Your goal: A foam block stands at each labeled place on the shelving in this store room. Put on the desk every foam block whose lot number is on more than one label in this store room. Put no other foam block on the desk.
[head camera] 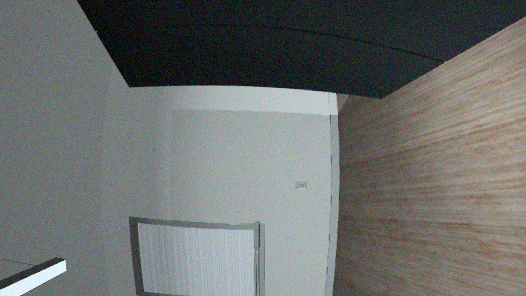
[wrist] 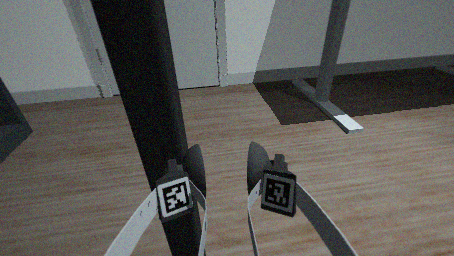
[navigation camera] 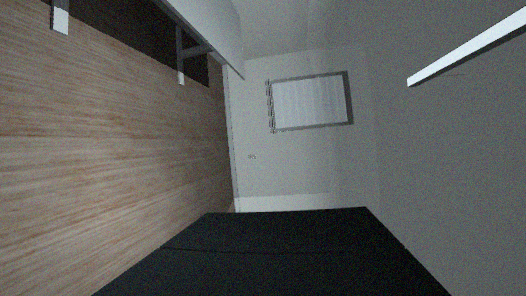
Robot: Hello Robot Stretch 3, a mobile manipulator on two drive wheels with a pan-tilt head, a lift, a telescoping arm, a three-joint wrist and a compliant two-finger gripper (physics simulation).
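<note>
No foam block or lot label shows in the present views. The dark shelving turns plain closed faces with a thin seam to the head and navigation cameras, so its compartments are hidden. The desk shows by its grey legs and white-tipped feet; in the navigation view its top is seen nearly edge-on, and its upper surface is hidden. My gripper is open and empty, above the wood floor, apart from the desk leg at the upper right of the wrist view.
The wood floor runs beside the shelving. A framed panel is on the far wall. A door stands behind a black post in the wrist view. A dark unit shows at the left edge there.
</note>
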